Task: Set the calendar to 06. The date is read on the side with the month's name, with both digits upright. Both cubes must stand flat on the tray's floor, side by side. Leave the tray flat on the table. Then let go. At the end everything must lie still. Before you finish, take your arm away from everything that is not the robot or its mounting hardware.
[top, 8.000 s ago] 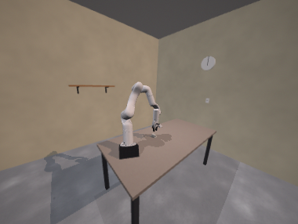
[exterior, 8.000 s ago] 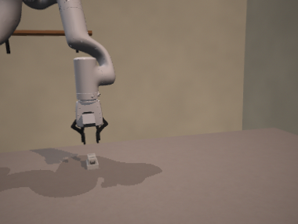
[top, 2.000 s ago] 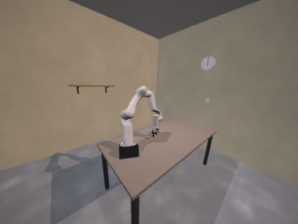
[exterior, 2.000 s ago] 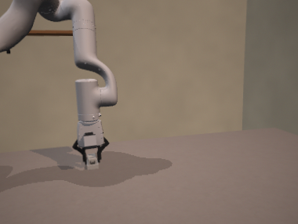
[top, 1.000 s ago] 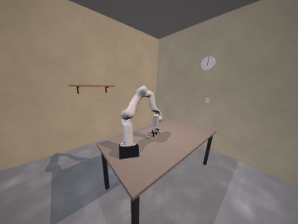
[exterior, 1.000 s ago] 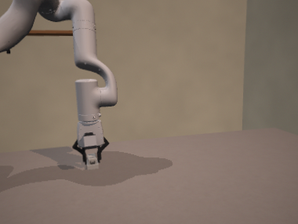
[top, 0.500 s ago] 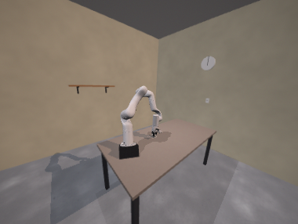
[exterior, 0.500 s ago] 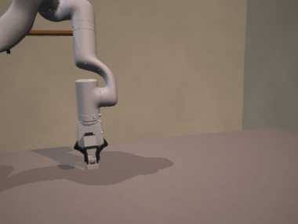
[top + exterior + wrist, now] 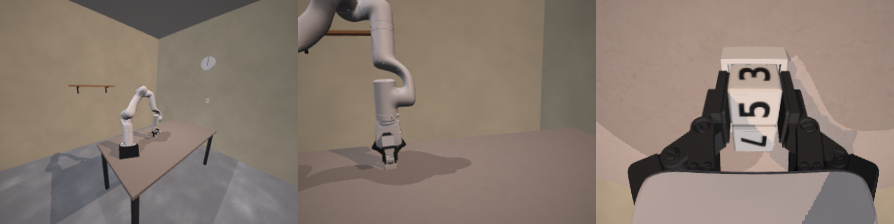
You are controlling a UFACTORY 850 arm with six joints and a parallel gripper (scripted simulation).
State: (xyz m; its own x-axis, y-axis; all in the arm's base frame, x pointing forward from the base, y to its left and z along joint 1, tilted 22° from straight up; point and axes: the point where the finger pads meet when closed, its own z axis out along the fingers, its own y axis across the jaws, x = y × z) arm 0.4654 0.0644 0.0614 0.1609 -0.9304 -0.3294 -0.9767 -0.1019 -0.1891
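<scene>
The white calendar tray is 20 mm to the left of my hand and 30 mm below it. Round my hand: white number cube 10 mm below.
</scene>
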